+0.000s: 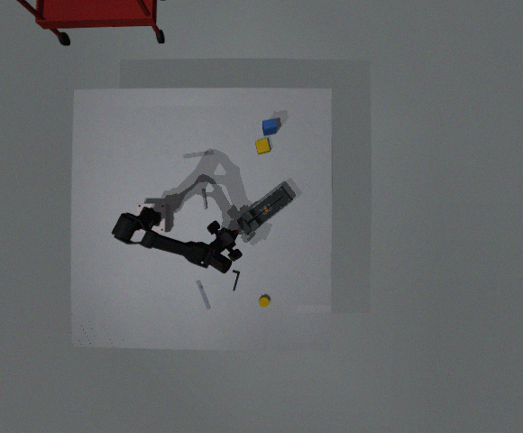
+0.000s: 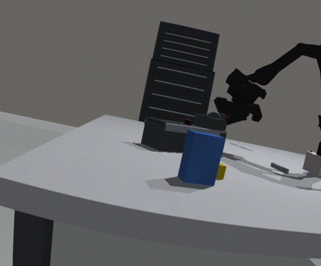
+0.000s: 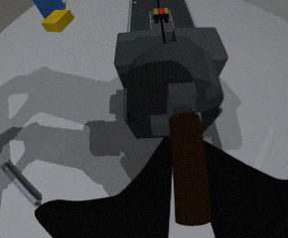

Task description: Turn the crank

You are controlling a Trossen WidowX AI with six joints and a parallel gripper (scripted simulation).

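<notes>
Right now the brown crank handle is 10 mm behind my gripper tip, 10 mm to the right of it and 20 mm above it. From my gripper tip the other things lie so: red pointer 120 mm ahead, 120 mm to the left, 10 mm below; black hex key 10 mm ahead, 230 mm to the right, 90 mm below; yellow block 60 mm ahead, 420 mm to the left, 80 mm below.
</notes>
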